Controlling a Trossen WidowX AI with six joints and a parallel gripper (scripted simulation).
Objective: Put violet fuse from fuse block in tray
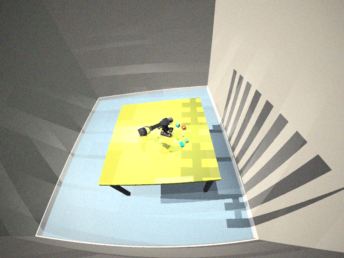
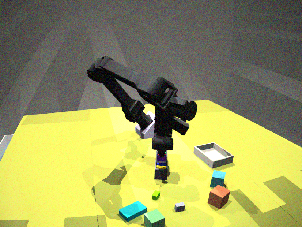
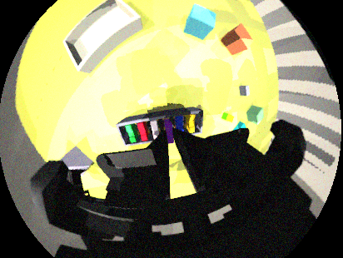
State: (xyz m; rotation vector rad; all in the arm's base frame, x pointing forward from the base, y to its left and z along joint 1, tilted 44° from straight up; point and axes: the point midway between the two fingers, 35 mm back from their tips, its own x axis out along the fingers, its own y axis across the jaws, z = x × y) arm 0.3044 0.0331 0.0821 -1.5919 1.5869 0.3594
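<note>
Now: gripper tip 220 mm to the right of the tray, 50 mm above it and 20 mm past it. From my gripper tip the other things lie so: violet fuse: 10 mm below; teal cube: 140 mm to the left, 140 mm ahead, 40 mm below; small green block: 140 mm ahead, 60 mm to the right, 50 mm below.
</note>
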